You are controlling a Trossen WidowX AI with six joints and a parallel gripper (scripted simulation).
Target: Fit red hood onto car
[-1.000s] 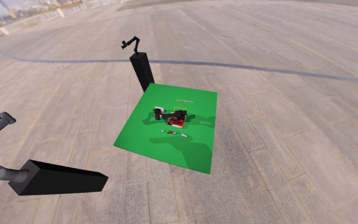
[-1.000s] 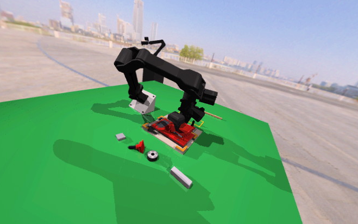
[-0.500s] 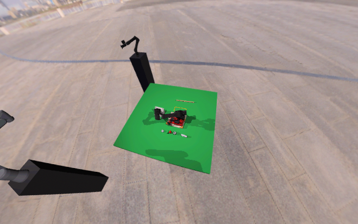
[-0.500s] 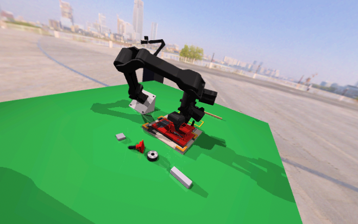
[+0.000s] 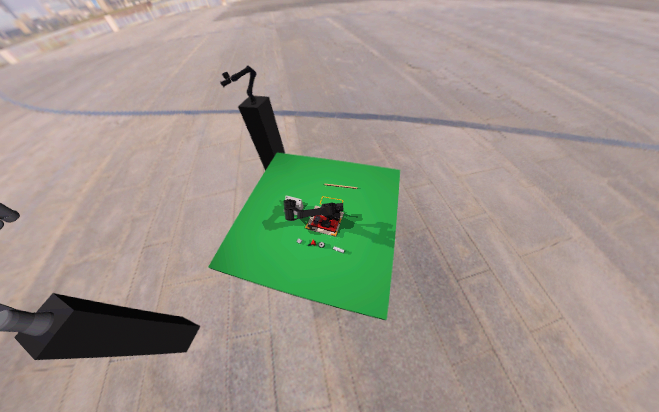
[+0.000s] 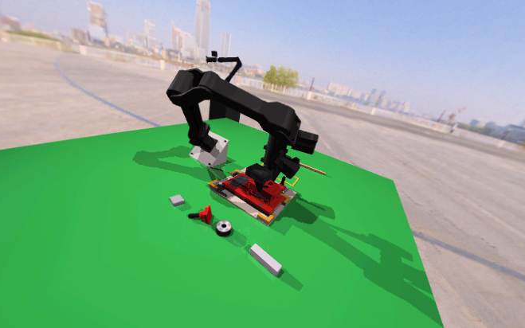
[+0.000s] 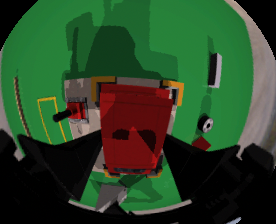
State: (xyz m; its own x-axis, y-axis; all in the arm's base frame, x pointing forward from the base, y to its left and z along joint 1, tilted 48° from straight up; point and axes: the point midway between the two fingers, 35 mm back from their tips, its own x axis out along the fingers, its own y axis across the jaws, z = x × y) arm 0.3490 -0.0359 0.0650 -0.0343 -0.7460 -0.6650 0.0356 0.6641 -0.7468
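The grey engine block is 30 mm below my gripper tip. Round my gripper tip: grey wheel: 10 mm behind, 180 mm to the right, 50 mm below; beige jig: 40 mm behind, 20 mm to the left, 50 mm below; red hood: 10 mm above.
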